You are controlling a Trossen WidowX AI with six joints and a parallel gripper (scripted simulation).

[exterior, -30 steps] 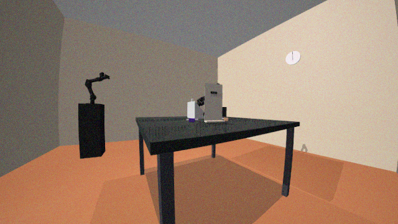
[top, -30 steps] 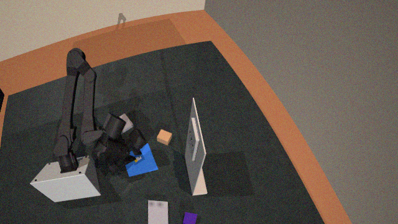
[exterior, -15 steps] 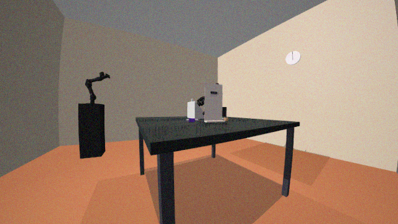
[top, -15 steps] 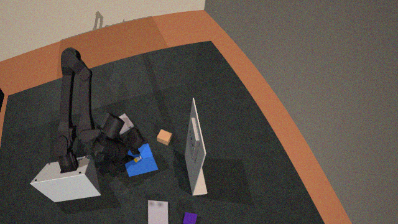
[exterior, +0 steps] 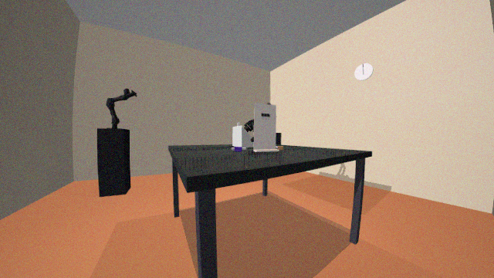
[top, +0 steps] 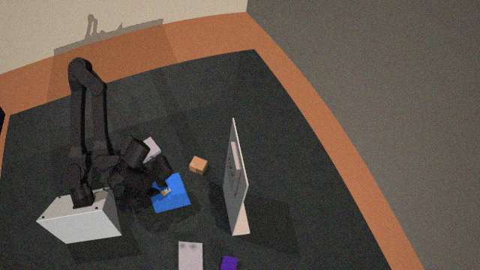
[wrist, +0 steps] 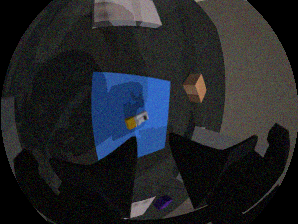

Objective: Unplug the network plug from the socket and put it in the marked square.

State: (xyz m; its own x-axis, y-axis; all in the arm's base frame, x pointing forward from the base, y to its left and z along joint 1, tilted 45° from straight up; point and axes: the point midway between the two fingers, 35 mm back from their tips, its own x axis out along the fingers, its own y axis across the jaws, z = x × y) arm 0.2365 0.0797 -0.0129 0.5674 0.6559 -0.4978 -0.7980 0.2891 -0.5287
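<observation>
Right now the network plug is 1 cm ahead of my gripper tip, 1 cm to the left of it and 4 cm below it. From my gripper tip the other things lie so: white panel: 18 cm ahead, 11 cm to the right, 10 cm above; blue marked square: 1 cm ahead, 1 cm to the left, 5 cm below.
</observation>
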